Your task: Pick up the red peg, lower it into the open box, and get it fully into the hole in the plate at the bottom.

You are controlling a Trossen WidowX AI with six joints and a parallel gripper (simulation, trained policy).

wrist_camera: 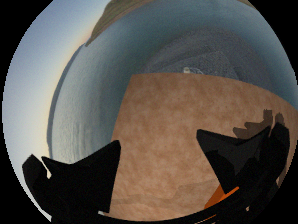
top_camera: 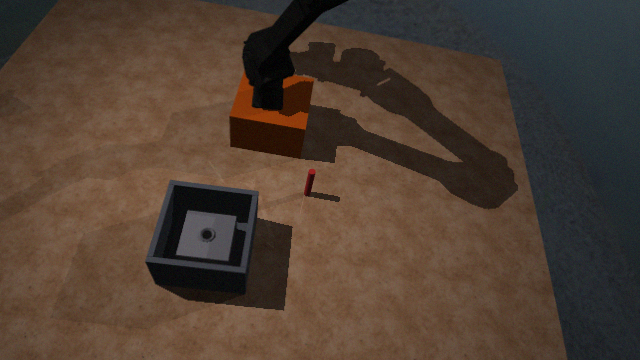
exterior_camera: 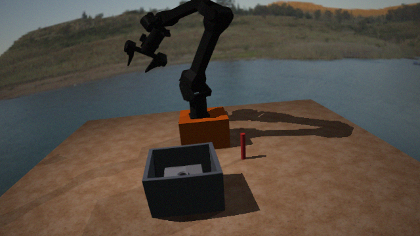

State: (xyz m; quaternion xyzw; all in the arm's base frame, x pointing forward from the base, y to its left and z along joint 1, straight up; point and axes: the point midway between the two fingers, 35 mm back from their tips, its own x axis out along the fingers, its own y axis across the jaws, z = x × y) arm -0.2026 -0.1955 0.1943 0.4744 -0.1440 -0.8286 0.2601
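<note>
Now: the red peg 390 mm ahead of my gripper tip, 310 mm to the left of it and 230 mm below it. From my gripper tip the other things lie so: grey plate (530 mm ahead, 130 mm to the left, 220 mm below); dark grey box (530 mm ahead, 130 mm to the left, 240 mm below).
</note>
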